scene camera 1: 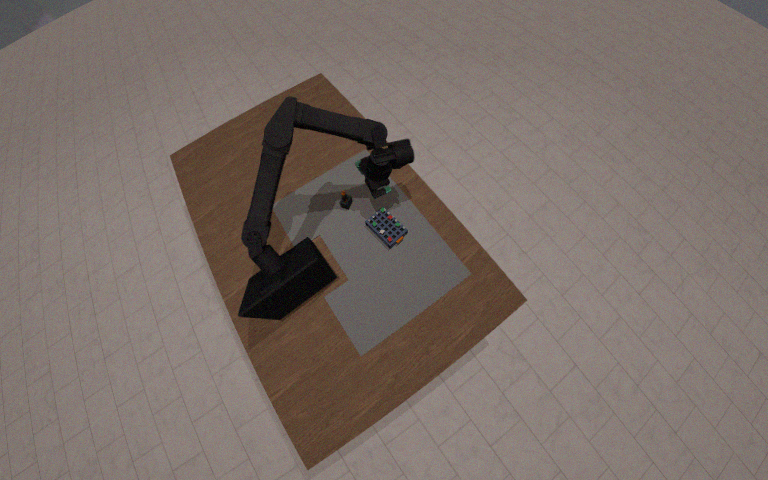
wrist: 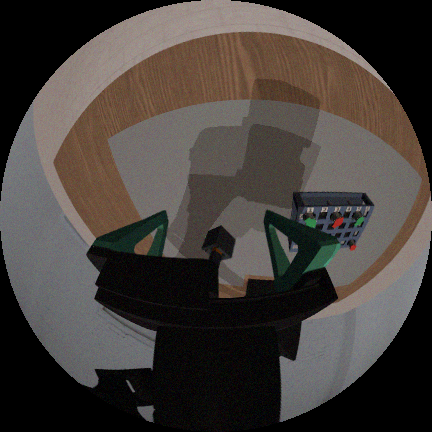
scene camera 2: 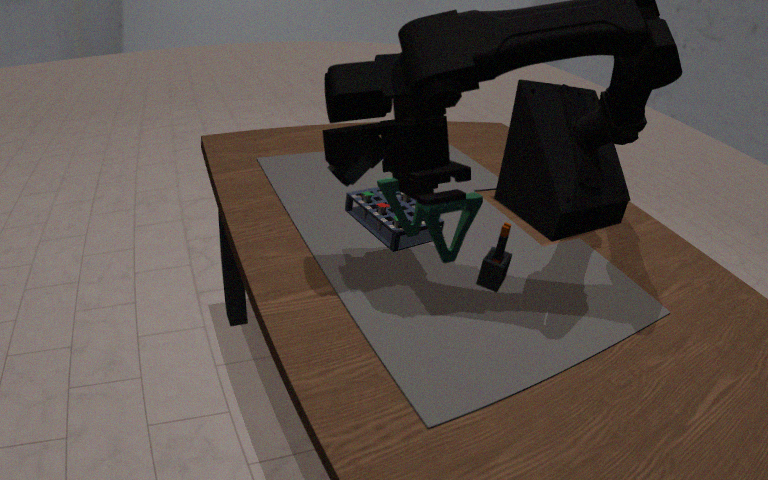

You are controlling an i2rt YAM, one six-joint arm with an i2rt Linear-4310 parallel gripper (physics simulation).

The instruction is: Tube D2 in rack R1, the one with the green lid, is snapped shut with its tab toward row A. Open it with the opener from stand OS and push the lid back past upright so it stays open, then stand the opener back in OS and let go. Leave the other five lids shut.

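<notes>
My gripper is open, its green fingers wide apart with nothing between them, above the mat. The black stand OS stands on the mat, lower than the fingertips. The dark opener with an orange top stands upright in it; in the wrist view it is mostly hidden. Rack R1 holds tubes with green, red and white lids. The green lid of D2 looks shut; a finger hides it in the wrist view.
The grey mat lies on the wooden table. The arm's black base stands beside the mat. An orange piece is at the rack's end.
</notes>
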